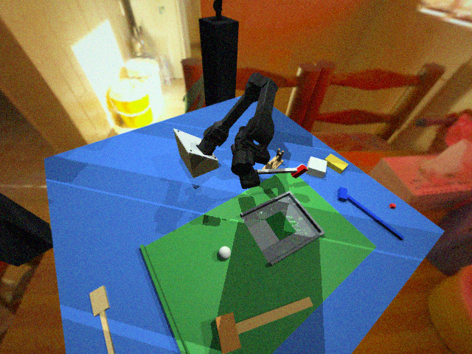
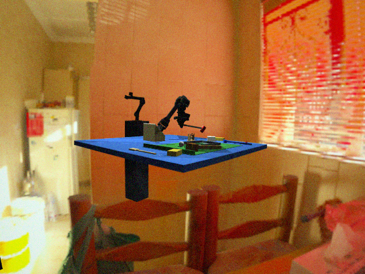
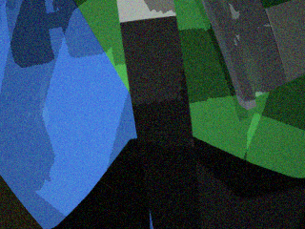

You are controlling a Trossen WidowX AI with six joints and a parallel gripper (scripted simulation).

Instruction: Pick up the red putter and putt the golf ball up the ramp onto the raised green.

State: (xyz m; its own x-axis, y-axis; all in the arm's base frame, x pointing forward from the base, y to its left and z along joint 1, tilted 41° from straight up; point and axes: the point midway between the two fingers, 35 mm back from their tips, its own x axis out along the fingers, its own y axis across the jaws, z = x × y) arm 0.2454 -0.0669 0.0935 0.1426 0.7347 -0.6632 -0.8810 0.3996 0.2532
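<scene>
The red putter lies 5 cm ahead of my gripper tip, 11 cm to the left of it and 1 cm above it. From my gripper tip the other things lie so: white golf ball 15 cm ahead, 21 cm to the right, 11 cm below; white block 11 cm ahead, 39 cm to the left, 11 cm below; green mat 22 cm ahead, 9 cm to the right, 13 cm below.
</scene>
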